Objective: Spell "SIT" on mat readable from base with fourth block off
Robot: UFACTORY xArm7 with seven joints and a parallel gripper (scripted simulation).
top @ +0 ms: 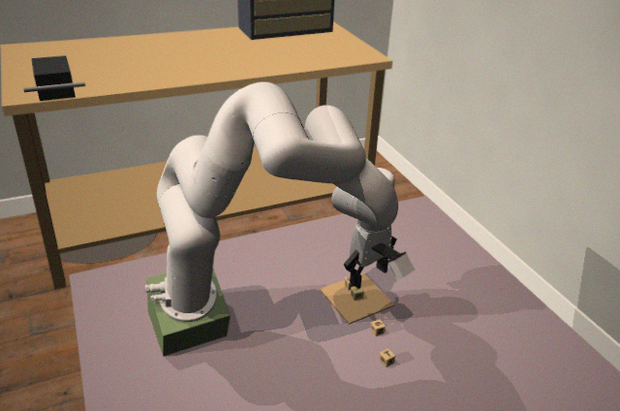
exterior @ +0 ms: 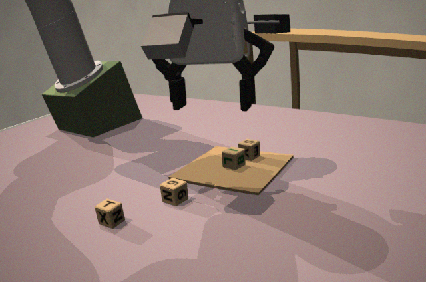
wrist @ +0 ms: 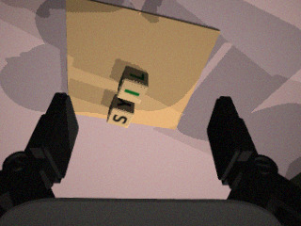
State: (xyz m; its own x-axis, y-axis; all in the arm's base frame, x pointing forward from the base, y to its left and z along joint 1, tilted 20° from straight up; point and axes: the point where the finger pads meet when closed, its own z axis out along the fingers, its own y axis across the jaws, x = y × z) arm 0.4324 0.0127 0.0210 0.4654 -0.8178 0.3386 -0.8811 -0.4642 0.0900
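My gripper is now 17 cm to the left of the wooden block and 10 cm above it. From my hand the other things lie so: tan mat: 11 cm below, 4 cm to the left, 1 cm behind.
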